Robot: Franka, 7 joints.
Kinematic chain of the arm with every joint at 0, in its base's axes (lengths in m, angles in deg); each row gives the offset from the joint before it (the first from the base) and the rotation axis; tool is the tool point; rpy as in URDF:
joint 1: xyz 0 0 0.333 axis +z
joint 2: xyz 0 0 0 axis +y
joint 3: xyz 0 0 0.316 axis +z
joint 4: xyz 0.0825 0 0 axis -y
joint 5: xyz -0.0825 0 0.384 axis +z
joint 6: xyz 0 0 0 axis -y
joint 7: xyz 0.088 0 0 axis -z
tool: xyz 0 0 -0.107 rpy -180 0 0
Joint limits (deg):
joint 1: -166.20..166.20
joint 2: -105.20..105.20
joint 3: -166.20..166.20
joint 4: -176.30..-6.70
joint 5: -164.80..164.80
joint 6: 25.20..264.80
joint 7: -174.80..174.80
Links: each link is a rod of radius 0.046 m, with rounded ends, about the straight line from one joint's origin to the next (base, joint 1, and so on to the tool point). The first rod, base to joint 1, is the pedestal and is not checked.
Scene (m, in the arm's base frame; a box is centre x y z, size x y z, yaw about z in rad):
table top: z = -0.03
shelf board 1: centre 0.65 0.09 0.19 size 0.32 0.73 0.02 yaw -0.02
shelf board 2: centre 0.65 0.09 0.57 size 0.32 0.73 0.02 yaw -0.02
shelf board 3: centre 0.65 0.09 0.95 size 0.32 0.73 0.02 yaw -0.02
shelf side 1: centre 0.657 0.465 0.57 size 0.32 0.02 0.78 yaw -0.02
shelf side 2: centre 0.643 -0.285 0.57 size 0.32 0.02 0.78 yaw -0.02
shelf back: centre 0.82 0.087 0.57 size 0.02 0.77 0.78 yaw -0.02
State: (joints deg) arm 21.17 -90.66 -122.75 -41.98 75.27 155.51 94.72
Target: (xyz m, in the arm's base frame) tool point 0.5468 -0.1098 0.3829
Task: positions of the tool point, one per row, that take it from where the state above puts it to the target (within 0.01 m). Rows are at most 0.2 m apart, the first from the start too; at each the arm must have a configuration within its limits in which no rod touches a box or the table.
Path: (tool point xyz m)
1: -0.4446 -0.6480 0.0877
2: -0.2601 -0.7089 0.1016
3: -0.0707 -0.7148 0.1380
4: 0.1045 -0.6645 0.1900
5: 0.2469 -0.5640 0.2491
6: 0.3426 -0.4254 0.3063
7: 0.3825 -0.2662 0.3532
8: 0.3649 -0.1061 0.3829
9: 0.4246 -0.1193 0.3801
10: 0.4860 -0.1206 0.3797
11: 0.5468 -0.1098 0.3830

